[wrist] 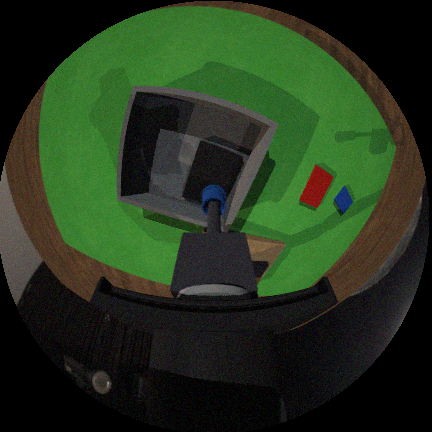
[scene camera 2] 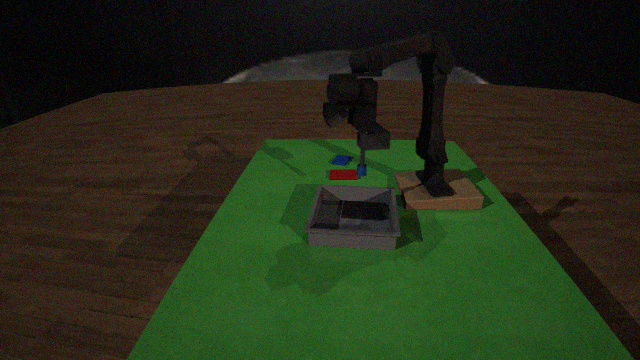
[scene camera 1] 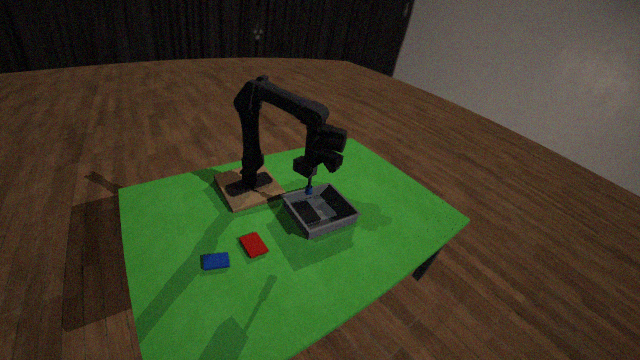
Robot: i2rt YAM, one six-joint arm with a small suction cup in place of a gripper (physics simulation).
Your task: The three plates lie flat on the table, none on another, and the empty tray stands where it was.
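Frame: origin at the arm's base, x ahead, y left, z up, level; metres.
Seen in the pictures: hand, its tool point: [wrist: 213, 195] [scene camera 2: 361, 174] [scene camera 1: 308, 192]; arm's base, origin of its link: [scene camera 2: 433, 183] [scene camera 1: 249, 184].
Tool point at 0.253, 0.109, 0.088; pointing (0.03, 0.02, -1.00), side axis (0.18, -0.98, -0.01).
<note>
Offsets run from my tool point to a thing's middle, as dx, dy, dz. Level surfaces: height alone.
A grey tray {+0.023, +0.058, -0.092} [scene camera 1: 334, 230] [scene camera 2: 352, 240] [wrist: 254, 164] stands upright on the table. A black plate {-0.010, +0.006, -0.109} [scene camera 1: 306, 212] [scene camera 2: 365, 210] [wrist: 216, 162] lies inside it, on the tray's floor, toward the side facing the red plate. The red plate {+0.028, -0.249, -0.112} [scene camera 1: 254, 245] [scene camera 2: 343, 175] [wrist: 316, 186] and the blue plate {+0.027, -0.387, -0.112} [scene camera 1: 216, 261] [scene camera 2: 341, 160] [wrist: 343, 200] lie flat on the table, side by side and apart. My suction cup [scene camera 1: 308, 191] [scene camera 2: 361, 171] [wrist: 214, 196] is open and bare. It hangs above the tray, near its side toward the arm's base, and hides a bit of the black plate in the wrist view.
The arm's wooden base board [scene camera 1: 240, 203] [scene camera 2: 445, 203] [wrist: 267, 246] is on the green table {dz -0.116} [scene camera 1: 400, 200] [scene camera 2: 350, 320] [wrist: 165, 45], close to the tray. Dark shadows of the arm and tray fall across the table. Wooden floor surrounds the table.
</note>
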